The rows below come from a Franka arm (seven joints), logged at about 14 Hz.
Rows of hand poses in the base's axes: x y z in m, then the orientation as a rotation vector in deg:
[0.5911, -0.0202, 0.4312, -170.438, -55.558, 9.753]
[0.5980, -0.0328, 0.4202, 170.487, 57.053, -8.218]
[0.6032, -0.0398, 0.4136, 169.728, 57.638, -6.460]
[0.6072, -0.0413, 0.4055, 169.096, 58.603, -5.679]
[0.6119, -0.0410, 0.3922, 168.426, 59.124, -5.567]
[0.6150, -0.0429, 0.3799, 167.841, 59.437, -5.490]
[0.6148, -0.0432, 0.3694, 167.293, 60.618, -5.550]
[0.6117, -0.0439, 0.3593, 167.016, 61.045, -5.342]
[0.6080, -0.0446, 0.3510, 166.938, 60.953, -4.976]
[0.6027, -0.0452, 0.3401, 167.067, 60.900, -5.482]
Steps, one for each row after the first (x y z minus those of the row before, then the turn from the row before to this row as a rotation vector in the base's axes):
[0.0069, -0.0126, -0.0110, -0.122, -1.089, 0.917]
[0.0052, -0.0070, -0.0066, -0.199, -1.233, 0.536]
[0.0040, -0.0015, -0.0081, -0.113, -0.555, 0.728]
[0.0047, 0.0003, -0.0133, -0.406, -0.203, 0.472]
[0.0031, -0.0019, -0.0123, -0.403, -0.180, 0.329]
[-0.0002, -0.0003, -0.0105, -0.103, 0.021, 0.837]
[-0.0031, -0.0007, -0.0101, -0.061, -0.156, 0.325]
[-0.0037, -0.0007, -0.0083, -0.029, -0.260, -0.031]
[-0.0053, -0.0006, -0.0109, -0.002, 0.343, -0.070]

